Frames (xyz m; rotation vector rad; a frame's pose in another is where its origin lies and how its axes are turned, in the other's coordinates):
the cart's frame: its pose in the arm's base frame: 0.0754 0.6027 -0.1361 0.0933 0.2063 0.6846
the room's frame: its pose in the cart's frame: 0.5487 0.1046 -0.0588 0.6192 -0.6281 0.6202
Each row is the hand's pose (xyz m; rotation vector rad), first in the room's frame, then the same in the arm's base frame.
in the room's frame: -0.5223 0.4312 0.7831 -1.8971 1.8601 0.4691
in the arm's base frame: 0.0609 0.1284 0.0954 -1.8925 0.0709 1.1432
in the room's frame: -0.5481 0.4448 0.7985 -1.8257 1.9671 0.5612
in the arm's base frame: 0.0429 0.1008 0.0956 -1.9423 0.1428 1.2376
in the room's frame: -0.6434 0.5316 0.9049 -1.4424 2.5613 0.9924
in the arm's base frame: -0.0393 -0.0364 0.1443 -2.2788 0.6016 1.6083
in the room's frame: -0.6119 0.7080 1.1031 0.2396 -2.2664 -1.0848
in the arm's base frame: -0.1139 -0.1542 0.3723 1.8314 -1.1156 -1.3486
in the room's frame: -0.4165 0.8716 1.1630 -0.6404 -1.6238 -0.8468
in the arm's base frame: -0.1489 -0.0613 0.6145 1.0336 -1.2313 -0.6885
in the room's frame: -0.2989 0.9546 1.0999 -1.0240 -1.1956 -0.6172
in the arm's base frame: -0.1874 0.0684 0.6946 0.5941 -1.2327 -0.2957
